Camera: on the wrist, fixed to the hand. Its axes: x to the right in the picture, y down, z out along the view.
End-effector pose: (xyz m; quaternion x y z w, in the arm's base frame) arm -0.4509 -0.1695 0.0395 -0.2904 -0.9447 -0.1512 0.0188
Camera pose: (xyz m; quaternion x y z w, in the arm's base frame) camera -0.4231 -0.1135 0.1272 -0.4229 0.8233 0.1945 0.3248
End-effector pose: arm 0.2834 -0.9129 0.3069 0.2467 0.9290 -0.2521 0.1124
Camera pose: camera 0.3054 -0.8085 0.3220 -0.5422 0.8146 -0.1632 0.1254
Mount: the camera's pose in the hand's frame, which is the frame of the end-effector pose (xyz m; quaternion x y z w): 0.0181 0.0835 -0.0656 -0.1456 -0.2019 -0.6914 0.6783
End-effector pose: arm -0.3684 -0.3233 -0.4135 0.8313 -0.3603 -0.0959 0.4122
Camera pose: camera -0.3688 -0.3286 -0.3059 0.7336 0.2611 -0.5703 0.2616
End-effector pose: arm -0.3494 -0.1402 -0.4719 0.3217 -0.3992 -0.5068 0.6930
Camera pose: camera -0.2515 -0.1315 -0.4279 0.2910 -0.1145 -0.9460 0.0859
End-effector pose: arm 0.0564 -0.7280 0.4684 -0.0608 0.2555 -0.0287 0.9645
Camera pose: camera 0.0416 -0.6536 0.3920 -0.3641 -0.0593 -0.6368 0.6771
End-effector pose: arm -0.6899 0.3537 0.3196 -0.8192 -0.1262 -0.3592 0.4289
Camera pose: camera -0.6656 0.2497 0.3056 0.6034 0.6863 0.3931 0.1022
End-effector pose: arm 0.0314 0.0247 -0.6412 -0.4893 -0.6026 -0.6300 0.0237
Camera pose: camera 0.0352 -0.0393 -0.5546 0.0459 0.6601 0.4326 0.6124
